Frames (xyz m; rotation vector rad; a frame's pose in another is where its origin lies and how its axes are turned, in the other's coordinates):
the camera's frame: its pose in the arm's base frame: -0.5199 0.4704 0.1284 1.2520 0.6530 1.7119
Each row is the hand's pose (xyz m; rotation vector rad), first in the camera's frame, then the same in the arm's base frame.
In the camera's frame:
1: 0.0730 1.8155 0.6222 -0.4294 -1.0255 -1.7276
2: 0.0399 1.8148 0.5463 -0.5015 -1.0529 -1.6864
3: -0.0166 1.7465 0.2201 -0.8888 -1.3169 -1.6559
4: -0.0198 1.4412 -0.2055 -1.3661 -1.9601 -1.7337
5: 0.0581 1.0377 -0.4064 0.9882 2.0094 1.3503
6: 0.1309 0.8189 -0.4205 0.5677 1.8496 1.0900
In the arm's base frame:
1: -0.5794 -0.3627 1.8578 0.5881 0.3813 -0.2697
2: -0.6468 -0.3851 1.8153 0.5864 0.3108 -0.2473
3: -0.9220 -0.3752 1.6192 0.4845 -0.0734 -0.3662
4: -1.2122 -0.1996 1.2200 0.3059 -0.6146 -0.8572
5: -1.2661 0.0739 0.8573 0.2016 -0.9217 -1.5720
6: -1.2098 0.2410 0.7081 0.1835 -0.9663 -2.0551

